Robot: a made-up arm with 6 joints. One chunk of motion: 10 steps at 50 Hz.
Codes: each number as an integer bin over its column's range. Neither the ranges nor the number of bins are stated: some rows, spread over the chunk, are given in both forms.
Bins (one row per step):
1: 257 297 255 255 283 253
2: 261 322 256 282 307 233
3: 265 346 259 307 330 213
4: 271 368 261 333 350 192
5: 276 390 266 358 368 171
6: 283 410 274 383 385 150
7: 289 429 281 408 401 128
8: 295 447 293 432 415 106
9: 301 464 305 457 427 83
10: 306 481 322 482 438 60
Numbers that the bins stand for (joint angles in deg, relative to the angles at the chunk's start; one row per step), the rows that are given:
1: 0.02 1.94 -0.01 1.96 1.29 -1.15
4: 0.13 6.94 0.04 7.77 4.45 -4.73
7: 0.27 11.25 0.20 13.35 6.85 -8.49
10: 0.40 14.91 0.52 18.85 8.59 -12.49
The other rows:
2: 0.05 3.70 0.00 3.97 2.42 -2.32
3: 0.08 5.39 0.02 5.83 3.51 -3.50
5: 0.17 8.50 0.08 9.63 5.30 -5.96
6: 0.22 9.91 0.14 11.49 6.10 -7.20
8: 0.32 12.52 0.29 15.13 7.51 -9.78
9: 0.36 13.72 0.39 16.99 8.07 -11.13

